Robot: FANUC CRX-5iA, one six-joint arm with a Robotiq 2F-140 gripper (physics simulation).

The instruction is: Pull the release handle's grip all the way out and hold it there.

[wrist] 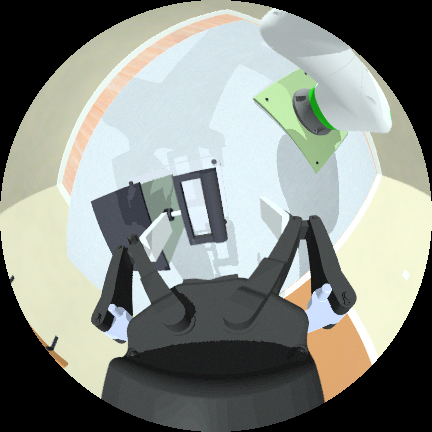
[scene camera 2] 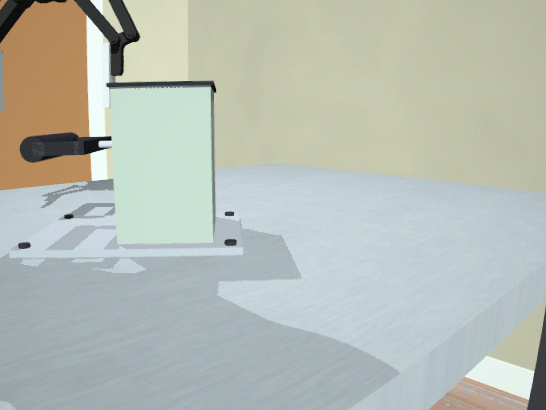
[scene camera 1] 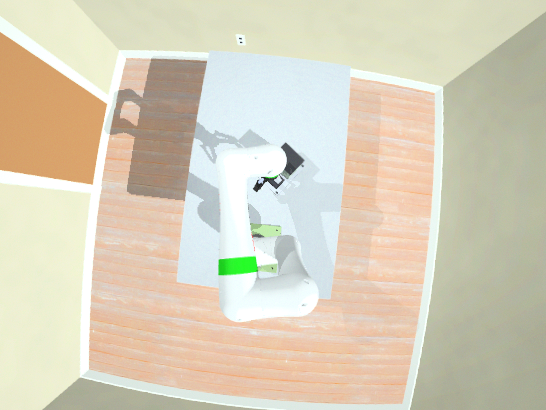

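The release handle's dark grip [scene camera 2: 50,146] [wrist: 216,205] is the outer bar of a rectangular frame on a short white rod [scene camera 2: 105,144] [wrist: 177,213]. The rod comes out of the side of a pale green box [scene camera 2: 162,165] [wrist: 159,197] with a black top, also seen in scene camera 1 as a black lid [scene camera 1: 292,156]. My gripper [scene camera 2: 55,106] [wrist: 213,214] is wide open and empty. It hangs above the grip, one finger on the box side and the other beyond the grip's outer side. In scene camera 1 the arm hides part of the gripper.
The box stands on a flat pale base plate [scene camera 2: 228,229] with black bolts, on a light grey table [scene camera 1: 280,95] [scene camera 2: 400,250]. The arm's white links [scene camera 1: 235,215] reach over the table from its base on a green plate [scene camera 1: 270,230] [wrist: 280,102].
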